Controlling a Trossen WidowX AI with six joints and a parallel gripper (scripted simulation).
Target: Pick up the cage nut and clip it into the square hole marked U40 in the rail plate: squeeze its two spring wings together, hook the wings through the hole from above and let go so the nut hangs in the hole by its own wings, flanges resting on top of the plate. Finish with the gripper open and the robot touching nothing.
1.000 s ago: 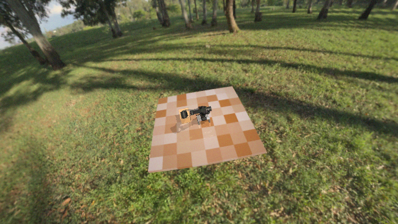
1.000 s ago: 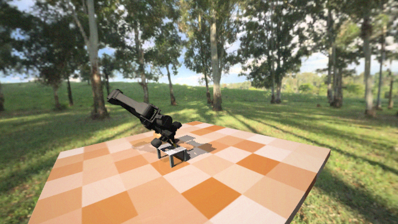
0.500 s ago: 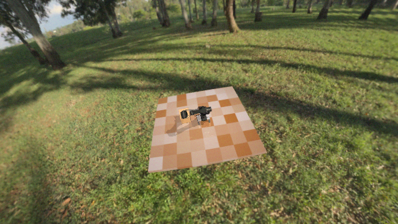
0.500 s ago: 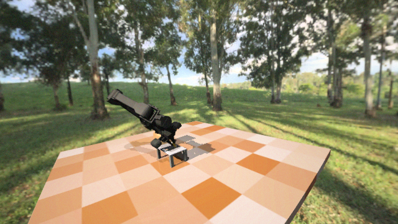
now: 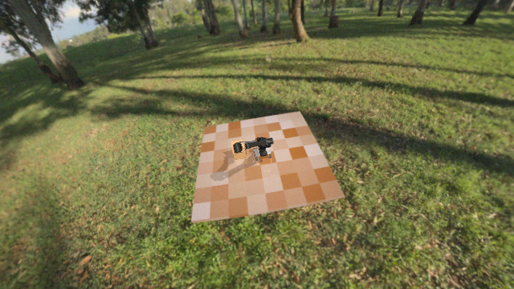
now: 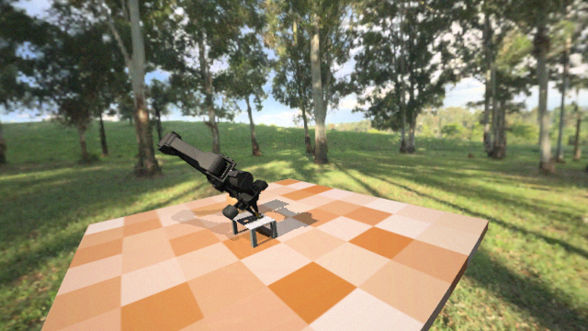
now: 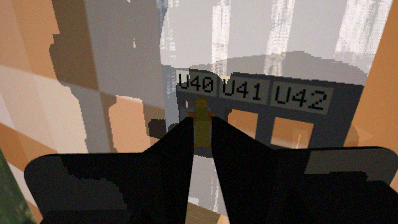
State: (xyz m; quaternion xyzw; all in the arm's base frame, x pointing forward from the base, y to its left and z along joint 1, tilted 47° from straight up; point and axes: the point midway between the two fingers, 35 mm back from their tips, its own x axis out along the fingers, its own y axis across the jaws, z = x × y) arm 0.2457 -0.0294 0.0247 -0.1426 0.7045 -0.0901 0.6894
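Now: gripper tip 10 mm above the cage nut.
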